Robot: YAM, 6 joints.
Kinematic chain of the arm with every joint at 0, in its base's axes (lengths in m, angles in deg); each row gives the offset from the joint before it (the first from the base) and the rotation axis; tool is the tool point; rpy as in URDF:
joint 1: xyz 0 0 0.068 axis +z
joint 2: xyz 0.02 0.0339 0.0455 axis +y
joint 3: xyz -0.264 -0.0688 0 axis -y
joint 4: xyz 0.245 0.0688 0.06 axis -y
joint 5: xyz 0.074 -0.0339 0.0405 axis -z
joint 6: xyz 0.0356 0 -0.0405 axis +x
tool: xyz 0 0 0 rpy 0 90 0
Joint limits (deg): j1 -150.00..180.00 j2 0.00..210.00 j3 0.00..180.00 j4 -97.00..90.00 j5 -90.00..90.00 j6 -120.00..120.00
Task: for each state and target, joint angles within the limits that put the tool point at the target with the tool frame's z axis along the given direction. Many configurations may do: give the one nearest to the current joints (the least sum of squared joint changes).
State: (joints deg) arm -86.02 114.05 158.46 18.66 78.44 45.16
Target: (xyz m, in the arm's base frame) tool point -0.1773 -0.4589 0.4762 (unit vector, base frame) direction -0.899 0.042 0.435
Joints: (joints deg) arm -107.51 139.95 152.54 49.49 60.50 45.16
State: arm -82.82 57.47 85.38 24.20 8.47 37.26
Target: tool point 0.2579 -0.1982 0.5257 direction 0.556 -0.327 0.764
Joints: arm -38.08 88.07 89.10 49.05 -4.91 37.26
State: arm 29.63 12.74 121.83 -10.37 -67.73 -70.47
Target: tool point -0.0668 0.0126 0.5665 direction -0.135 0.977 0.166
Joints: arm 19.68 36.61 97.00 -20.97 -74.85 -70.47
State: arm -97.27 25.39 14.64 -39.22 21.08 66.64
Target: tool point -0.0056 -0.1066 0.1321 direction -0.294 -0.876 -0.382
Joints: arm -86.31 6.65 0.13 -17.55 20.48 66.64
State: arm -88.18 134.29 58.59 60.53 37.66 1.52
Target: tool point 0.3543 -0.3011 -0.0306 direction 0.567 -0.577 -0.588
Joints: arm -40.02 148.90 76.29 36.48 4.43 1.52
